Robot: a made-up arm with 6 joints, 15 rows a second.
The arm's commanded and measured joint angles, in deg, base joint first. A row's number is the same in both.
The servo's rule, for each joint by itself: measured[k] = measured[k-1] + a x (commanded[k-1-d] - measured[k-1]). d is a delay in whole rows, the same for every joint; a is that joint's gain. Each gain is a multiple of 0.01, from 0.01 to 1. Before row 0 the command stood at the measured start. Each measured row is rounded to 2 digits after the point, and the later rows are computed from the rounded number. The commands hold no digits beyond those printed.
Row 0, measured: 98.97 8.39 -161.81 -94.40 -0.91 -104.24
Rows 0 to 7, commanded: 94.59 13.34 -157.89 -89.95 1.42 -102.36; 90.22 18.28 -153.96 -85.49 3.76 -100.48; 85.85 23.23 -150.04 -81.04 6.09 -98.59; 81.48 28.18 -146.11 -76.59 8.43 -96.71; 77.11 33.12 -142.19 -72.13 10.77 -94.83; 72.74 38.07 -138.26 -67.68 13.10 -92.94; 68.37 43.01 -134.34 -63.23 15.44 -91.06; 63.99 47.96 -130.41 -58.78 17.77 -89.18
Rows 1 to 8, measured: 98.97 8.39 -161.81 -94.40 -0.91 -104.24; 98.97 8.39 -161.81 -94.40 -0.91 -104.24; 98.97 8.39 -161.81 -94.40 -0.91 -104.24; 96.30 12.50 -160.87 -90.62 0.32 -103.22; 92.59 17.30 -159.21 -86.26 2.14 -101.74; 88.48 22.22 -157.01 -81.82 4.23 -100.04; 84.21 27.17 -154.39 -77.37 6.46 -98.24; 79.88 32.11 -151.46 -72.92 8.74 -96.40
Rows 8 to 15, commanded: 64.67 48.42 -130.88 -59.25 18.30 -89.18; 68.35 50.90 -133.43 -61.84 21.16 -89.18; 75.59 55.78 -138.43 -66.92 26.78 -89.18; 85.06 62.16 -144.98 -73.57 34.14 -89.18; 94.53 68.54 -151.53 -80.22 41.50 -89.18; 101.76 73.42 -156.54 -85.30 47.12 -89.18; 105.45 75.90 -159.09 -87.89 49.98 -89.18; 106.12 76.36 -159.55 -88.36 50.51 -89.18
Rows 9 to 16, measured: 75.52 37.06 -148.29 -68.47 11.05 -94.53; 71.16 42.00 -144.94 -64.02 13.38 -92.66; 66.79 46.95 -141.45 -59.57 15.71 -90.78; 65.50 48.17 -138.91 -59.30 17.08 -89.92; 67.24 50.44 -137.59 -61.46 19.24 -89.52; 72.33 54.87 -137.79 -66.10 23.24 -89.34; 80.10 60.92 -139.52 -72.45 29.02 -89.25; 88.90 67.24 -142.40 -79.05 35.63 -89.21
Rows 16 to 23, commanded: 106.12 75.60 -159.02 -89.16 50.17 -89.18; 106.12 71.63 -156.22 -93.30 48.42 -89.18; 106.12 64.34 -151.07 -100.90 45.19 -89.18; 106.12 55.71 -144.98 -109.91 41.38 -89.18; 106.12 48.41 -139.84 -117.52 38.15 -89.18; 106.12 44.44 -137.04 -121.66 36.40 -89.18; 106.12 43.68 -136.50 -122.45 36.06 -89.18; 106.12 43.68 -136.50 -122.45 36.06 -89.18
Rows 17 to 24, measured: 96.74 72.37 -145.79 -84.36 41.72 -89.19; 102.05 75.30 -148.98 -87.36 46.10 -89.18; 104.53 76.18 -151.52 -88.21 48.44 -89.18; 105.50 75.70 -153.32 -89.02 49.36 -89.18; 105.88 72.32 -154.02 -92.66 48.86 -89.18; 106.03 65.70 -153.31 -99.66 46.91 -89.18; 106.08 57.41 -151.31 -108.37 43.98 -89.18; 106.10 49.94 -148.56 -116.15 40.89 -89.18
